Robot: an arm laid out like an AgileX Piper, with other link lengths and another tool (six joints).
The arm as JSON. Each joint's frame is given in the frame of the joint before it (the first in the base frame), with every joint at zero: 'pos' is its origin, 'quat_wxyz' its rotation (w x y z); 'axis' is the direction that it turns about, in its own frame. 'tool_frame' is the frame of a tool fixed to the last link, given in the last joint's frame.
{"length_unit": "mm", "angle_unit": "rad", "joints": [
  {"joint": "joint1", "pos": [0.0, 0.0, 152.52], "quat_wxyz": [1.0, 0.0, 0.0, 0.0], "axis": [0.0, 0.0, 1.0]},
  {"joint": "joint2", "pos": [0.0, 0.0, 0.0], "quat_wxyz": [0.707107, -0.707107, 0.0, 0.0], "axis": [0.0, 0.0, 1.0]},
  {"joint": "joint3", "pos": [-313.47, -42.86, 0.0], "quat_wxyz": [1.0, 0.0, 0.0, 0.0], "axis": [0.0, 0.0, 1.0]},
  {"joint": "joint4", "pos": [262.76, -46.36, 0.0], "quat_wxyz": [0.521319, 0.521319, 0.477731, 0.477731], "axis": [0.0, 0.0, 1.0]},
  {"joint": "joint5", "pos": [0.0, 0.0, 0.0], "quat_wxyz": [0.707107, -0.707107, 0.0, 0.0], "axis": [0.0, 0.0, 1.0]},
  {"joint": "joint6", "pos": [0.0, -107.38, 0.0], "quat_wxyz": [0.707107, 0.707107, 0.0, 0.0], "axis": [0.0, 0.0, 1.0]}
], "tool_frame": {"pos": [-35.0, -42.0, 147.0], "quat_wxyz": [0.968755, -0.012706, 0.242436, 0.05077]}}
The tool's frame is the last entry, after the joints.
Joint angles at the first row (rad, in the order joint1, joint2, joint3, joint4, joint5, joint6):
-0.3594, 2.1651, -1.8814, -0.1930, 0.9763, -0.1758
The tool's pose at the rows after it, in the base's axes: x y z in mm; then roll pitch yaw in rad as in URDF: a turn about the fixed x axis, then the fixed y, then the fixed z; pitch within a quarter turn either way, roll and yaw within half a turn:
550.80, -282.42, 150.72, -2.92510, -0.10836, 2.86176
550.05, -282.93, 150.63, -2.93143, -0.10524, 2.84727
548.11, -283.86, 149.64, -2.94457, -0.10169, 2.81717
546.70, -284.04, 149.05, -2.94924, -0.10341, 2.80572
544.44, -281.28, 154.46, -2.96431, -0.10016, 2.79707
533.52, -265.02, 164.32, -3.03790, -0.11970, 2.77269
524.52, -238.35, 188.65, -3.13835, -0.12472, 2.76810
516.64, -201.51, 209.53, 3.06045, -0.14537, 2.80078
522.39, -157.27, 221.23, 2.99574, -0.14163, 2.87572
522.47, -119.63, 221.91, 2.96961, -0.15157, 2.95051
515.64, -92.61, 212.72, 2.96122, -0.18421, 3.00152
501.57, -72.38, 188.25, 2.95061, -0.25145, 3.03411
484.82, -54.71, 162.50, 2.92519, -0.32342, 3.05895
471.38, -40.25, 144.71, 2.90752, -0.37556, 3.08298
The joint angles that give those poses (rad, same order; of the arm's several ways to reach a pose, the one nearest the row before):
-0.3594, 2.1651, -1.8814, -0.1930, 0.9781, -0.1737
-0.3594, 2.1651, -1.8815, -0.1930, 0.9782, -0.1570
-0.3594, 2.1659, -1.8814, -0.1930, 0.9798, -0.1227
-0.3594, 2.1660, -1.8814, -0.1930, 0.9837, -0.1104
-0.3594, 2.1520, -1.8795, -0.1798, 0.9939, -0.1040
-0.3594, 2.1097, -1.8699, -0.1095, 1.0487, -0.0900
-0.3551, 2.0439, -1.8694, -0.0105, 1.1179, -0.0845
-0.3314, 1.9849, -1.8695, 0.0735, 1.1964, -0.0845
-0.2818, 1.9514, -1.8615, 0.1428, 1.2201, -0.1000
-0.2294, 1.9251, -1.8277, 0.1748, 1.2262, -0.1193
-0.1868, 1.9075, -1.7804, 0.1838, 1.2306, -0.1261
-0.1559, 1.9029, -1.7081, 0.1909, 1.2306, -0.1261
-0.1353, 1.9029, -1.6350, 0.2119, 1.2306, -0.1261
-0.1158, 1.9029, -1.5817, 0.2261, 1.2306, -0.1276

